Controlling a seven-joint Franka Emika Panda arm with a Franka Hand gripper.
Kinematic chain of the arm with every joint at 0, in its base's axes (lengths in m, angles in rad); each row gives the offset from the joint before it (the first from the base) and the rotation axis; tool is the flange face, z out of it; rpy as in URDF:
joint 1: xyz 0 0 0.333 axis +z
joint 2: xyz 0 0 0 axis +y
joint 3: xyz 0 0 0.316 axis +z
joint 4: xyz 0.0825 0 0 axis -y
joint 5: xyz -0.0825 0 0.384 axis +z
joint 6: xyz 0 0 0 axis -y
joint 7: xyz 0.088 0 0 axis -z
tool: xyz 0 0 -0.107 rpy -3.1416 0 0
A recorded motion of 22 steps. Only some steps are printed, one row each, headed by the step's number.
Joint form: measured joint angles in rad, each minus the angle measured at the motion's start. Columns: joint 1, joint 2, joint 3, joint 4, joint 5, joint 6, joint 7.
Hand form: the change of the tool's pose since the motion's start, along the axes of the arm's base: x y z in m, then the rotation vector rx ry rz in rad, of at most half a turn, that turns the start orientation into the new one. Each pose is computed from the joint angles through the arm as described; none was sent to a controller.
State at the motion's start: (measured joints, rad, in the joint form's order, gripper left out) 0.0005 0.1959 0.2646 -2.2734 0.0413 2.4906 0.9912
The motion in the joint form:
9: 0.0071 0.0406 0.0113 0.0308 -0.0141 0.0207 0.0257
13: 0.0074 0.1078 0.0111 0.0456 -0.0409 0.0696 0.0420
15: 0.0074 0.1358 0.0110 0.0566 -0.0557 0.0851 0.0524
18: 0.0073 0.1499 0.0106 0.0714 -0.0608 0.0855 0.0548
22: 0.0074 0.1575 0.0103 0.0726 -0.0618 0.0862 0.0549
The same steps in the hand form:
9: 0.0076 0.0123 -0.0068 0.0073 -0.0099 0.0001
13: 0.0127 0.0146 -0.0321 0.0086 -0.0084 0.0003
15: 0.0156 0.0158 -0.0414 0.0077 -0.0081 -0.0003
18: 0.0197 0.0166 -0.0434 0.0088 -0.0095 -0.0003
22: 0.0195 0.0166 -0.0470 0.0087 -0.0040 0.0000

